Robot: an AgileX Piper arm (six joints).
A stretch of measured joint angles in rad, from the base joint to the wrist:
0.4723, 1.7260, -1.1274, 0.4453, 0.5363, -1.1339
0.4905, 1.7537, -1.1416, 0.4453, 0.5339, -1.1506
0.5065, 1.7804, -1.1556, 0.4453, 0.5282, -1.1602
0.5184, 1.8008, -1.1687, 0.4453, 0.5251, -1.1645
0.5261, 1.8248, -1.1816, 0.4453, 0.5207, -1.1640
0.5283, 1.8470, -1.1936, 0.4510, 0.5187, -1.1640
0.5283, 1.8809, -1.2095, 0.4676, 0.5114, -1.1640
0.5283, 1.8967, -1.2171, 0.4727, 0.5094, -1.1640
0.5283, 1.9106, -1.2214, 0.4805, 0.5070, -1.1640
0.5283, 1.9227, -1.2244, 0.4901, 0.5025, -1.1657
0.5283, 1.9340, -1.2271, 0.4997, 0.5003, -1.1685
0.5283, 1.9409, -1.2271, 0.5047, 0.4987, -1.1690
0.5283, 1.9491, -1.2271, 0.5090, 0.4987, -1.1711
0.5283, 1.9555, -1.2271, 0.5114, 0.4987, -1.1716
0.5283, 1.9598, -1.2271, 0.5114, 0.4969, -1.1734
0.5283, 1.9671, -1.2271, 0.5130, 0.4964, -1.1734
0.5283, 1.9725, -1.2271, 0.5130, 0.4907, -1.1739
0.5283, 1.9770, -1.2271, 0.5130, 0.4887, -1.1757
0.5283, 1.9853, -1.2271, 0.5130, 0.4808, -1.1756
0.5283, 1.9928, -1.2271, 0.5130, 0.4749, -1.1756
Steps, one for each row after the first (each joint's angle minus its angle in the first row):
0.0182, 0.0277, -0.0142, 0.0000, -0.0024, -0.0167
0.0342, 0.0544, -0.0282, 0.0000, -0.0081, -0.0263
0.0461, 0.0748, -0.0413, 0.0000, -0.0112, -0.0306
0.0538, 0.0988, -0.0542, 0.0000, -0.0156, -0.0301
0.0560, 0.1210, -0.0662, 0.0057, -0.0176, -0.0301
0.0560, 0.1549, -0.0821, 0.0223, -0.0249, -0.0301
0.0560, 0.1707, -0.0897, 0.0274, -0.0269, -0.0301
0.0560, 0.1846, -0.0940, 0.0352, -0.0293, -0.0301
0.0560, 0.1967, -0.0970, 0.0448, -0.0338, -0.0318
0.0560, 0.2080, -0.0997, 0.0544, -0.0360, -0.0346
0.0560, 0.2149, -0.0997, 0.0594, -0.0376, -0.0351
0.0560, 0.2231, -0.0997, 0.0637, -0.0376, -0.0372
0.0560, 0.2295, -0.0997, 0.0661, -0.0376, -0.0377
0.0560, 0.2338, -0.0997, 0.0661, -0.0394, -0.0395
0.0560, 0.2411, -0.0997, 0.0677, -0.0399, -0.0395
0.0560, 0.2465, -0.0997, 0.0677, -0.0456, -0.0400
0.0560, 0.2510, -0.0997, 0.0677, -0.0476, -0.0418
0.0560, 0.2593, -0.0997, 0.0677, -0.0555, -0.0417
0.0560, 0.2668, -0.0997, 0.0677, -0.0614, -0.0417

